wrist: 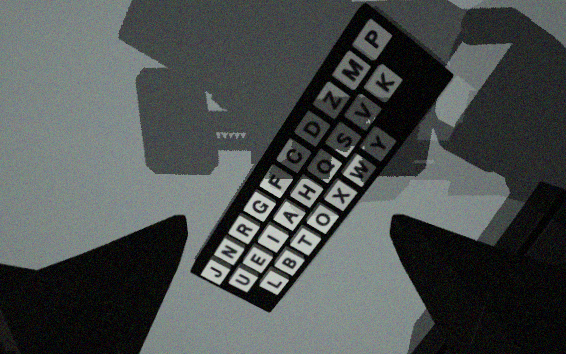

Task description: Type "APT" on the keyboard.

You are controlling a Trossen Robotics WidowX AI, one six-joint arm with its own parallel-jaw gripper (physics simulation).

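Places are measured from the arm's base along level axes (x back, y right, z up), in metres.
Where they show: gripper, fingertip midpoint: point(290, 225).
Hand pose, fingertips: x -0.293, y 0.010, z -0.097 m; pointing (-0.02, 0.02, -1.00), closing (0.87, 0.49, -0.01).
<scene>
After its pixels a point has its place.
A black keyboard point(420, 75) {x -0.259, y 0.105, z -0.150 m} with pale lettered keys lies slanted across the middle of the wrist view, from upper right to lower left. The A key point(289, 216) {x -0.282, y -0.005, z -0.145 m} is in the middle row, between I and H. The P key point(373, 39) {x -0.294, y 0.105, z -0.145 m} is at the upper end of the left row. The T key point(305, 241) {x -0.264, y -0.015, z -0.145 m} is in the right row, between B and O. My gripper point(290, 225) {x -0.293, y 0.010, z -0.097 m} is open and empty, one finger at each side of the view, with the lower part of the keyboard showing between the fingertips. How high the fingertips are above the keys is hard to tell.
The keyboard lies on a grey surface point(65, 150) {x -0.430, y -0.044, z -0.162 m}. Dark shadows of the arm fall over the surface and over the upper and middle keys. A dark blocky part point(542, 220) {x -0.130, y 0.075, z -0.144 m} shows at the right edge, behind the right finger.
</scene>
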